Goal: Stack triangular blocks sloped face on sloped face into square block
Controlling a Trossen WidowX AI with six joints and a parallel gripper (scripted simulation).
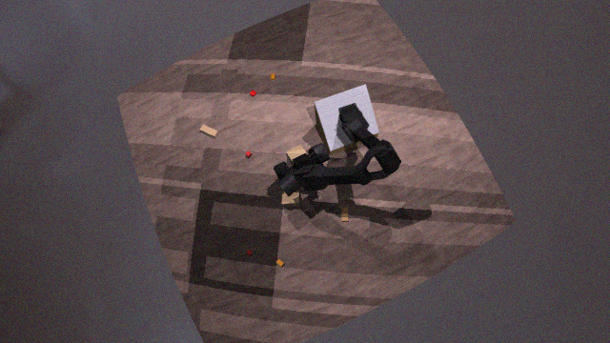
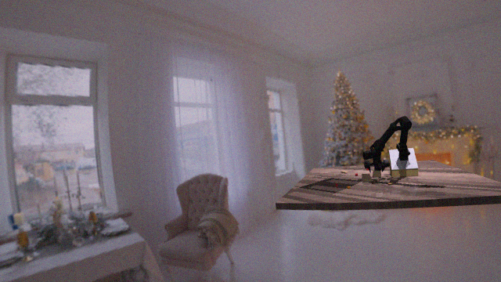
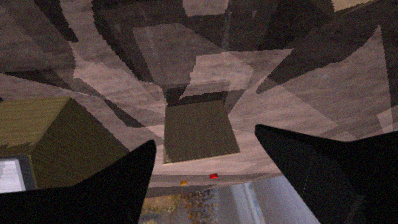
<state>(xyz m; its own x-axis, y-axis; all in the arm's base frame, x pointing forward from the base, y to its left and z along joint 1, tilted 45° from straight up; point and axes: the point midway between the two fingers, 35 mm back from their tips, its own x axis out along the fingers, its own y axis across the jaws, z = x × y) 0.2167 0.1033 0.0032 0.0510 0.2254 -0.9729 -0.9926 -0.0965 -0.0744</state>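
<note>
The triangular block is 10 mm to the right of my gripper tip and 20 mm below it. Also, from my gripper tip: tan bar 90 mm behind, 240 mm to the left, 40 mm below.
</note>
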